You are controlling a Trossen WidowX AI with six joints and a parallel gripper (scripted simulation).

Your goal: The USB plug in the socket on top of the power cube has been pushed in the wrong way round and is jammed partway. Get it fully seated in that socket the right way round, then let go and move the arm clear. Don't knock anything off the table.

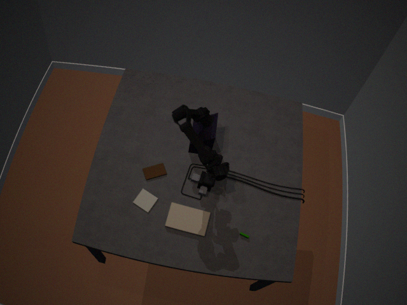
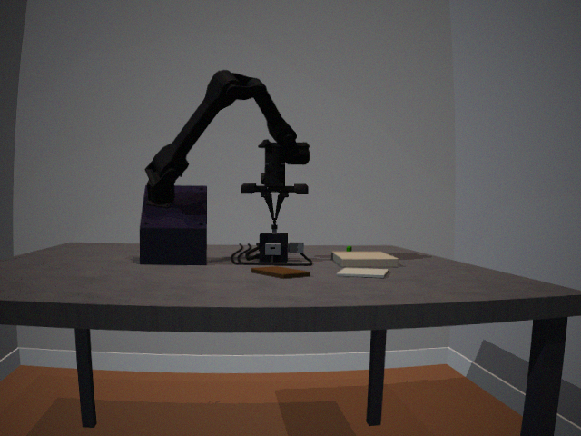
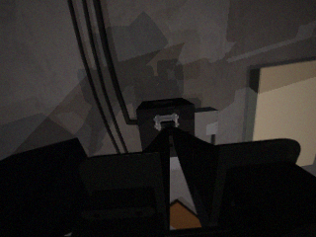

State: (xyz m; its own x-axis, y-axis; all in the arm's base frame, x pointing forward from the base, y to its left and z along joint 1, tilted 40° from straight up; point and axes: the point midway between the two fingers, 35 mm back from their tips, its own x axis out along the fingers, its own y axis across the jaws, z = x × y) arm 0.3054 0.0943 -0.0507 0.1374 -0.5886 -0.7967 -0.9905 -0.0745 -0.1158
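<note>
The dark USB plug is 2 cm below my gripper tip. Round my gripper tip: large beige slab 25 cm ahead, 10 cm below, 5 cm to the right; then brown pad 32 cm to the right, 11 cm below, 2 cm ahead; then light-rimmed socket 4 cm below.
</note>
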